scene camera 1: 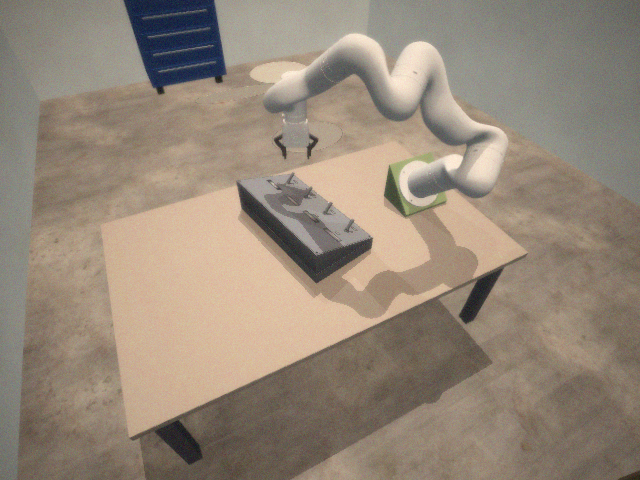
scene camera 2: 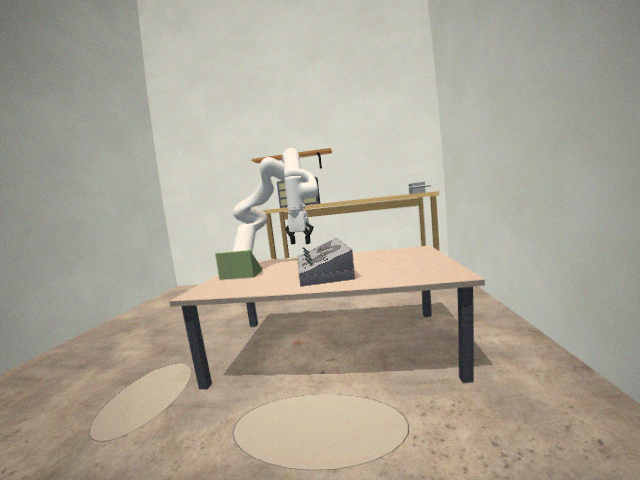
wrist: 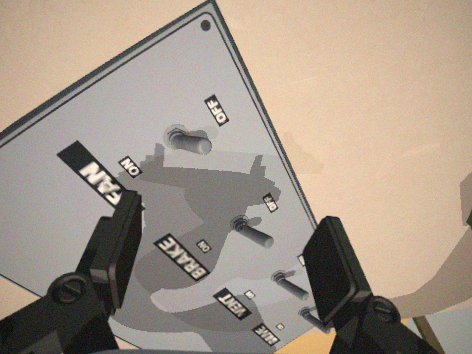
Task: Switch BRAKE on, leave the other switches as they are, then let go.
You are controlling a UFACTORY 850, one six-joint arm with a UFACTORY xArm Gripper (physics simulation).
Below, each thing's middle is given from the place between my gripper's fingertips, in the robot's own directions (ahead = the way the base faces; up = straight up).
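I see the grey sloped switch box [scene camera 1: 318, 242], and it is 200 mm to the left of my hand, 60 mm ahead of it and 120 mm below it.
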